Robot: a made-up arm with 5 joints.
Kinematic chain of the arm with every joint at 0, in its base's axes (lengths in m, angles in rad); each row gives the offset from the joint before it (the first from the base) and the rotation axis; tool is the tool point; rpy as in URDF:
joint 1: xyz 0 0 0.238 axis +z
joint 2: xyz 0 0 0 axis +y
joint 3: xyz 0.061 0 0.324 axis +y
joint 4: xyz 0.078 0 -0.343 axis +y
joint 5: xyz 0.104 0 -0.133 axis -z
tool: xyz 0 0 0 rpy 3.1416 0 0
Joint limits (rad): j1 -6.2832..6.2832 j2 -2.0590..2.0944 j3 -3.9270..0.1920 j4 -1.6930..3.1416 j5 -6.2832..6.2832
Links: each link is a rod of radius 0.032 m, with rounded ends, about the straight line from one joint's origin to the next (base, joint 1, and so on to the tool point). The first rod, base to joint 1, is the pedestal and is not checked.
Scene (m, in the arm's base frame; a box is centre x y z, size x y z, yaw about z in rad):
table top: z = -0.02
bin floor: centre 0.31 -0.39 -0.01 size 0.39 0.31 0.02 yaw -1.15
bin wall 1: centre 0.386 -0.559 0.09 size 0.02 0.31 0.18 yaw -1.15
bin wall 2: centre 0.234 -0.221 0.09 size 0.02 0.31 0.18 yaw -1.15
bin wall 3: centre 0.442 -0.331 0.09 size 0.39 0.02 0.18 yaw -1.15
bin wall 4: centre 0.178 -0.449 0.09 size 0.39 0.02 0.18 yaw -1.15
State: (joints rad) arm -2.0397 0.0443 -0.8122 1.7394 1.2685
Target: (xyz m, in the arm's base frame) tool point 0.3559 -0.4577 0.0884
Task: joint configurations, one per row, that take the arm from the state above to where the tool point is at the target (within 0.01 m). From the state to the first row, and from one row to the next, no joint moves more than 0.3 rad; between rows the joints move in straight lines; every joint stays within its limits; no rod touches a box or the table.
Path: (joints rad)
1: -1.7572 0.1223 -0.9685 1.6335 1.2685
2: -1.4748 0.2003 -1.1248 1.5275 1.2685
3: -1.1923 0.2783 -1.2811 1.4216 1.2685
4: -0.9099 0.3563 -1.4373 1.3157 1.2685
5: -0.9099 0.5224 -1.4415 1.2651 1.2685
6: -0.9099 0.6886 -1.4456 1.2146 1.2685

